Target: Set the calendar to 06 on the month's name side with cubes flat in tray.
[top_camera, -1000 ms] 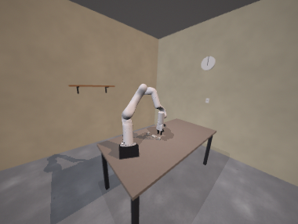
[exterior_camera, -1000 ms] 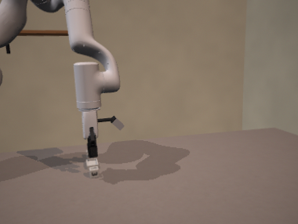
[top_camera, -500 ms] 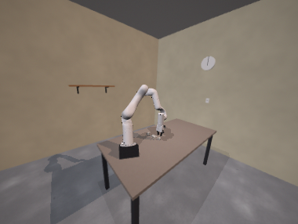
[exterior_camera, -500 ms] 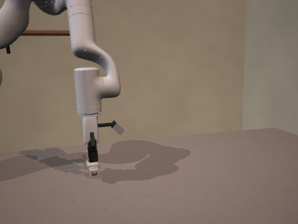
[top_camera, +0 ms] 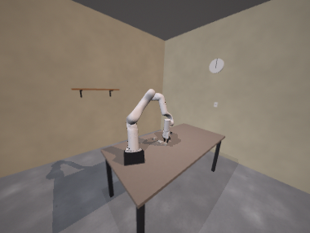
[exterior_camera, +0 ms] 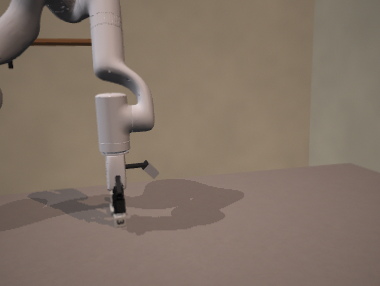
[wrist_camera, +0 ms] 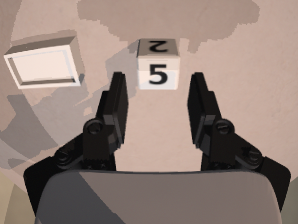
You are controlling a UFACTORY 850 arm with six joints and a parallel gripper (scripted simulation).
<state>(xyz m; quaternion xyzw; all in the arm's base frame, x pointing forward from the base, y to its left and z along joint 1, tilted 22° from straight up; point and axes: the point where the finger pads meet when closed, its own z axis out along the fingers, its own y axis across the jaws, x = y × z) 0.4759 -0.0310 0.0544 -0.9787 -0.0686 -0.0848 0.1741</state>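
The white number cube is 50 mm below my hand. Round my hand: white calendar tray 20 mm behind, 110 mm to the left, 60 mm below.
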